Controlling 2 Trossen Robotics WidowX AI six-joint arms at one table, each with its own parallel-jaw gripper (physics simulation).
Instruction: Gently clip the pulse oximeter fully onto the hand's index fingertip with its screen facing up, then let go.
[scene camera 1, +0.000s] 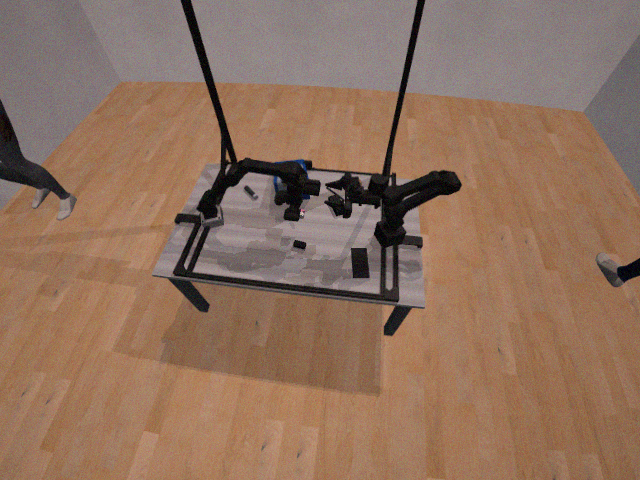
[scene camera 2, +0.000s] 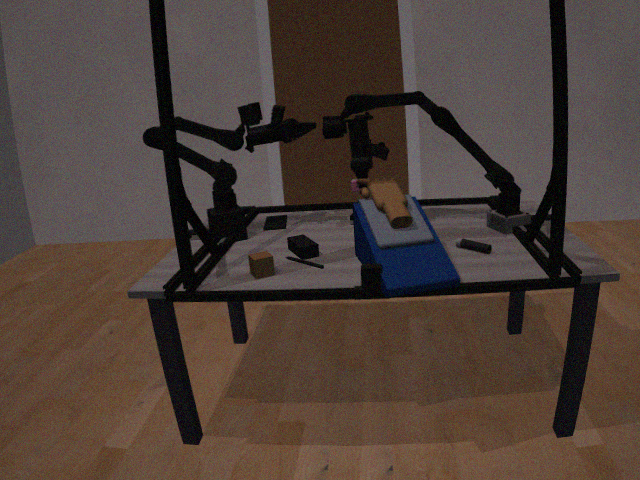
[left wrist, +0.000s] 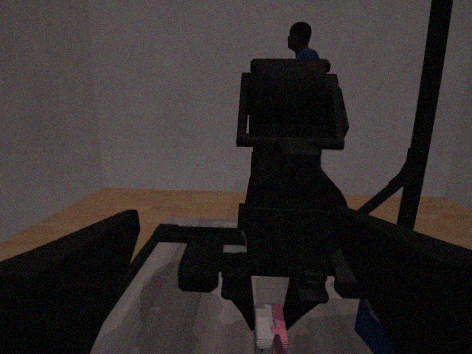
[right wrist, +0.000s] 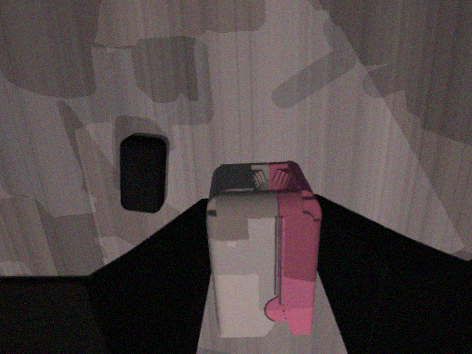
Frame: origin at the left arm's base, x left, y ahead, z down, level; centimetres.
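Where they show: left gripper, fingertip midpoint: (scene camera 1: 324, 193) (scene camera 2: 316, 125) (left wrist: 237, 218); right gripper, fingertip midpoint: (left wrist: 267, 328) (right wrist: 259, 208); left arm's base at its link origin: (scene camera 1: 391, 227) (scene camera 2: 225, 209); right arm's base at its link origin: (scene camera 1: 210, 213) (scene camera 2: 508, 212).
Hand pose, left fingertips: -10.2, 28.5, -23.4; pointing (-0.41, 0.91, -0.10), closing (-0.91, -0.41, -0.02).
Things, the pixels of their top centre, and the offset from my left fingertips, as dx, dy, dz. "spot": a spot on its surface instead.
- pulse oximeter at its top centre: (right wrist: 266, 284) (left wrist: 270, 318) (scene camera 2: 360, 179) (scene camera 1: 297, 211) -8.9, +9.1, +16.6
- tan hand at a spot on its surface: (scene camera 2: 390, 200) spot: -36.7, +3.0, +17.1
- grey pad at a spot on its surface: (scene camera 2: 391, 235) spot: -43.8, -1.2, +23.5
- black box at its top centre: (right wrist: 138, 180) (scene camera 1: 299, 243) -1.1, +11.9, +29.6
- brown cube at its top centre: (scene camera 2: 260, 255) -26.5, -28.3, +27.8
- thin pen at its top centre: (scene camera 2: 302, 260) -24.9, -16.8, +31.9
- flat black pad at its top centre: (scene camera 2: 275, 221) (scene camera 1: 360, 262) +17.0, -10.3, +32.0
- black cylinder at its top centre: (scene camera 2: 473, 240) (scene camera 1: 250, 190) -42.7, +25.0, +30.1
The pulse oximeter (right wrist: 266, 246) (left wrist: 270, 326) (scene camera 2: 354, 184) (scene camera 1: 302, 210) is a small white and pink clip. My right gripper (right wrist: 259, 208) (scene camera 2: 361, 177) (scene camera 1: 295, 213) is shut on it and points straight down, holding it above the table. In scene camera 2 it hangs just at the far end of the tan hand (scene camera 2: 390, 200), by the fingertips; I cannot tell whether it touches them. The hand lies on a grey pad (scene camera 2: 391, 235) on a blue wedge block (scene camera 2: 409, 269) (scene camera 1: 296, 165). My left gripper (scene camera 2: 308, 127) (scene camera 1: 330, 192) is open and empty, held high and level, facing the right arm.
On the table are a black box (scene camera 2: 303, 246) (scene camera 1: 299, 245) (right wrist: 143, 172), a brown cube (scene camera 2: 261, 264), a thin pen (scene camera 2: 305, 262), a flat black pad (scene camera 2: 275, 222) (scene camera 1: 360, 262) and a black cylinder (scene camera 2: 474, 246) (scene camera 1: 250, 192). Black frame posts (scene camera 1: 209, 81) rise behind the table.
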